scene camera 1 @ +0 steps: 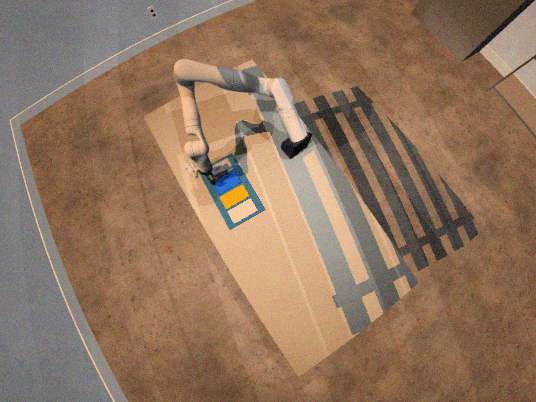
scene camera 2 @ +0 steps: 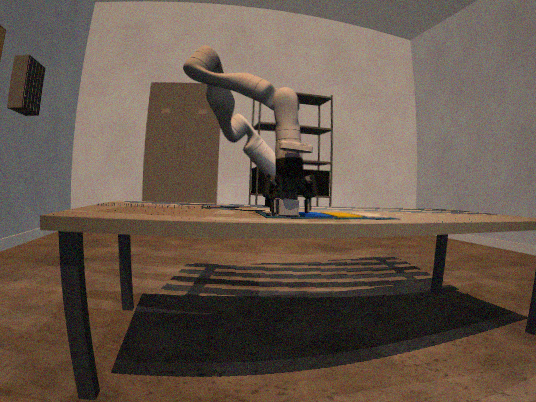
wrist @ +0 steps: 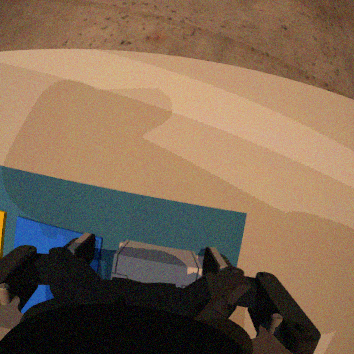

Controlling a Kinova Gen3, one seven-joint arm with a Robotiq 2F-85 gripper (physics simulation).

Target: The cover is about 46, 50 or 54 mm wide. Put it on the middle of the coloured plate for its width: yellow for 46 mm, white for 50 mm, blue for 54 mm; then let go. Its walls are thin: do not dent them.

Scene:
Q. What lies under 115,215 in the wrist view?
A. A teal board.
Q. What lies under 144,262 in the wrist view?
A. A grey cover.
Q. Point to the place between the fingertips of my gripper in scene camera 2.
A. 290,213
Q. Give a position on a blue plate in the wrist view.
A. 43,236

